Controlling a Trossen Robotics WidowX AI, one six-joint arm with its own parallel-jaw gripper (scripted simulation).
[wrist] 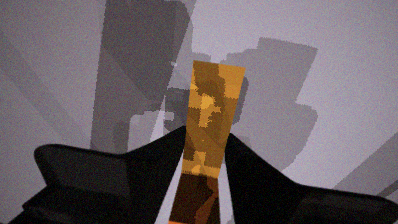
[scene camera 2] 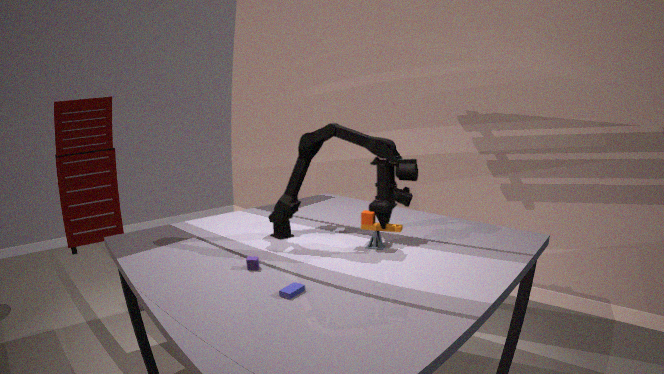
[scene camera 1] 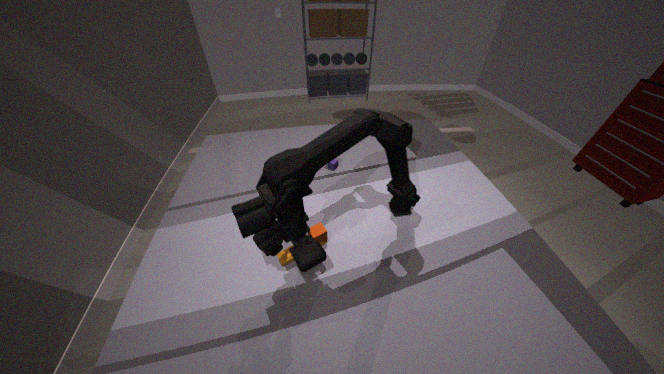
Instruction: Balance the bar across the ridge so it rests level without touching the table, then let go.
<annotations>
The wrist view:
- gripper: 206,134
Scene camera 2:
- gripper: 385,227
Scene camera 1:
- gripper: 299,250
</annotations>
